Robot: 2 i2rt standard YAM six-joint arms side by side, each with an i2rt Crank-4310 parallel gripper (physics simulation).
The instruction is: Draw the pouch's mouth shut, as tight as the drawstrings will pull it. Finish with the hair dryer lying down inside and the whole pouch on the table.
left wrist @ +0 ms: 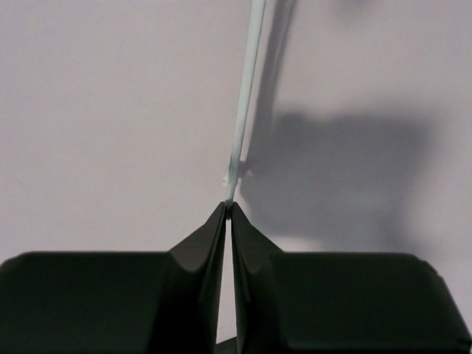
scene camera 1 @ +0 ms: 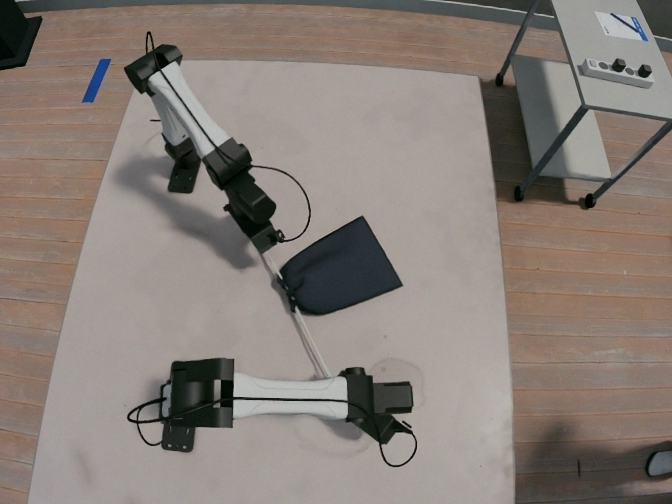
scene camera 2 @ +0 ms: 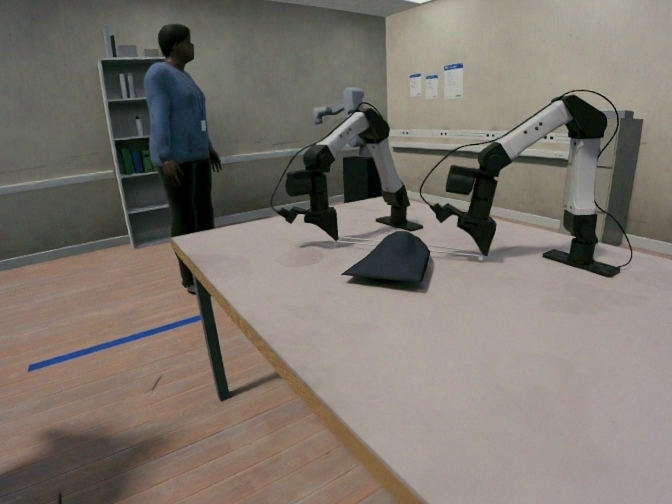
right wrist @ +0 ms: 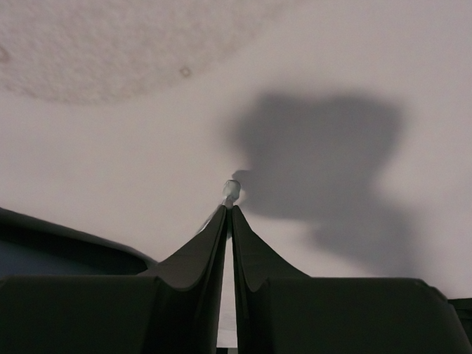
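Note:
The dark navy pouch (scene camera 1: 347, 265) (scene camera 2: 393, 260) (right wrist: 60, 260) lies on the table (scene camera 1: 434, 162) (scene camera 2: 488, 379). Its mouth, at its left edge in scene camera 1, is gathered into a narrow bunch; the other end is wide and flat. The hair dryer does not show. My left gripper (scene camera 2: 484, 253) (left wrist: 228, 206) is shut on one white drawstring (scene camera 1: 271, 264) (left wrist: 245, 95), just above the table. My right gripper (scene camera 2: 336, 238) (right wrist: 229, 209) is shut on the other white drawstring (scene camera 1: 312, 342) (right wrist: 231, 189) near its knotted end. Both drawstrings run out straight in opposite directions from the mouth.
The two arm bases (scene camera 1: 183, 176) (scene camera 1: 178, 438) stand at the left of the table in scene camera 1. A grey cart (scene camera 1: 607, 92) with a power strip (scene camera 1: 617, 72) stands beyond the table's right edge. A person (scene camera 2: 176, 119) stands behind the table in scene camera 2.

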